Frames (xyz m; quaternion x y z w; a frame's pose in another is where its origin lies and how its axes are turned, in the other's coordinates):
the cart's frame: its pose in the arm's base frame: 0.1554 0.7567 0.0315 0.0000 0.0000 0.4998 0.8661
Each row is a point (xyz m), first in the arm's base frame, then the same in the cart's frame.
Working: the arm's base frame: its pose in the cart's frame: -0.7329 -0.2441 -0.0315 0.0000 0.0000 -0.4998 0.8661

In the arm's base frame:
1: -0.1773 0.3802 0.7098
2: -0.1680 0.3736 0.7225
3: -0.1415 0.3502 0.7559
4: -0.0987 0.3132 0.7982
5: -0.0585 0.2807 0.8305
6: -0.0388 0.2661 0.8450
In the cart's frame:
1: -0.4925 0.0997 0.6783
2: -0.4935 0.0883 0.6910
3: -0.5005 0.0537 0.7244
4: -0.5111 -0.0019 0.7667
5: -0.5192 -0.0530 0.7990
6: -0.5219 -0.0773 0.8135

